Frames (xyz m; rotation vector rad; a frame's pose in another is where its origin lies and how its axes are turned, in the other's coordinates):
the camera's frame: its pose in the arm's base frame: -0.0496 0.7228 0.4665 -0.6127 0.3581 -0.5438
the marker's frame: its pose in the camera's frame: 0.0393 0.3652 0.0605 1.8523 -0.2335 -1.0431
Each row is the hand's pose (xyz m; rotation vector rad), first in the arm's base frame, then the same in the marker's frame.
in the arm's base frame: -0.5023 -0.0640 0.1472 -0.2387 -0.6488 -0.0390
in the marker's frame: 1.0313 -0.2219 0.6399 -0.6819 0.1176 1.7370
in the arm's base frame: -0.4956 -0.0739 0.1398 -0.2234 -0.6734 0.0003
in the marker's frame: 1.0425 -0.2244 0.6318 -0.6391 0.1311 1.7688
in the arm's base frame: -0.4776 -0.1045 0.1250 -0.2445 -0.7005 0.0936
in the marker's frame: 1.0756 -0.2260 0.6124 -0.6004 0.1441 1.8643
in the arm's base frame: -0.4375 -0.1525 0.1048 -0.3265 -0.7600 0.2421
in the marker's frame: 1.1275 -0.2210 0.5723 -0.5500 0.1136 2.0410
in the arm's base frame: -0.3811 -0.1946 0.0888 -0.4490 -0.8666 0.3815
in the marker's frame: 1.1732 -0.2066 0.5183 -0.4765 0.0034 2.2323
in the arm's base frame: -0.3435 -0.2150 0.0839 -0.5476 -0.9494 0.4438
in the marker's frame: 1.1951 -0.1929 0.4838 -0.4332 -0.1136 2.3379
